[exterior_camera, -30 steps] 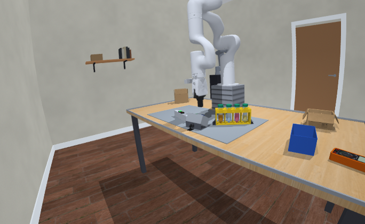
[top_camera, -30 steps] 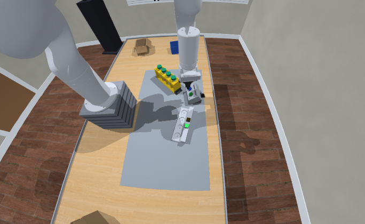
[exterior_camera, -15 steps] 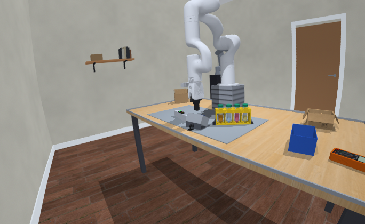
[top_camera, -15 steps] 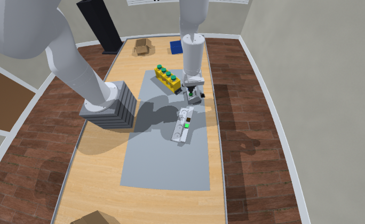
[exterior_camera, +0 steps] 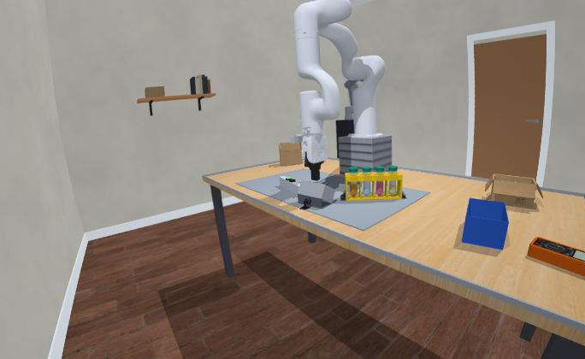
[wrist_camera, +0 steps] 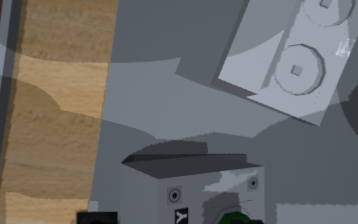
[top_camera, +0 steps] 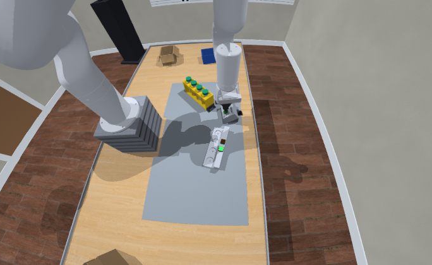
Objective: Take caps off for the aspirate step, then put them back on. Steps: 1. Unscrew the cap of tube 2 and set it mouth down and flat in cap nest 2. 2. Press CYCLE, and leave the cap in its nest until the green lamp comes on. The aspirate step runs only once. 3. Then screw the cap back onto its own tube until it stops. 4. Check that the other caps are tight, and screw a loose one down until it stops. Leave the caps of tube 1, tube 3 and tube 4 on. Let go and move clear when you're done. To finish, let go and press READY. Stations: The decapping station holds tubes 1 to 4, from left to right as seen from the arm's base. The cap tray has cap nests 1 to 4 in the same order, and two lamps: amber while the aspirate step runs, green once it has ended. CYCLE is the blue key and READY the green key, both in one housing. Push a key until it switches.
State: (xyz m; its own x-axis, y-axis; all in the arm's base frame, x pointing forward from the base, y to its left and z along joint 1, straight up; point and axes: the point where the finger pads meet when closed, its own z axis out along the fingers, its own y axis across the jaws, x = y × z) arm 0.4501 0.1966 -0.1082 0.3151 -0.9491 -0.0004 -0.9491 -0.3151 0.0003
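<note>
My hand is 30 mm above the green key. Round my hand: green cap 210 mm behind, 140 mm to the left, 10 mm above; key housing 50 mm below, 20 mm to the left, 10 mm ahead; blue key 40 mm to the left, 30 mm below, 10 mm behind.
</note>
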